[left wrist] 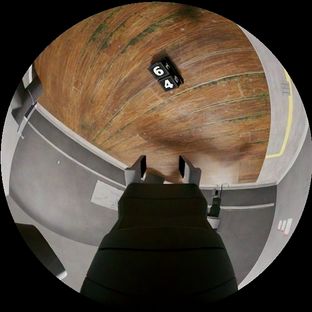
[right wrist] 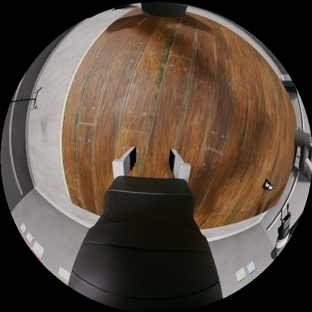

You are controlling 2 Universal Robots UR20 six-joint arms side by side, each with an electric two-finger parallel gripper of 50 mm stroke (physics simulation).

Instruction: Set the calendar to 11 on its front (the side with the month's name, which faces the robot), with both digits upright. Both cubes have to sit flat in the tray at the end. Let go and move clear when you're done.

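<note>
The calendar (left wrist: 164,77) (right wrist: 268,185) stands on the wooden table, at the upper middle of the left wrist view and small at the lower right of the right wrist view. Its two black cubes sit side by side. One cube (left wrist: 158,70) has a white 6 on top, the other cube (left wrist: 168,84) a white 4. Their sides toward the upper right carry white marks like a 1 and a 5, strongly foreshortened. The month's name and the tray cannot be made out. My left gripper (left wrist: 162,162) is open and empty, apart from the calendar. My right gripper (right wrist: 152,155) is open and empty, far from it.
The wooden table (left wrist: 115,100) (right wrist: 110,110) lies under both grippers. Grey floor with a yellow line (left wrist: 289,125) shows beyond its edge in the left wrist view. Parts of a robot arm (right wrist: 302,137) show at the right edge of the right wrist view.
</note>
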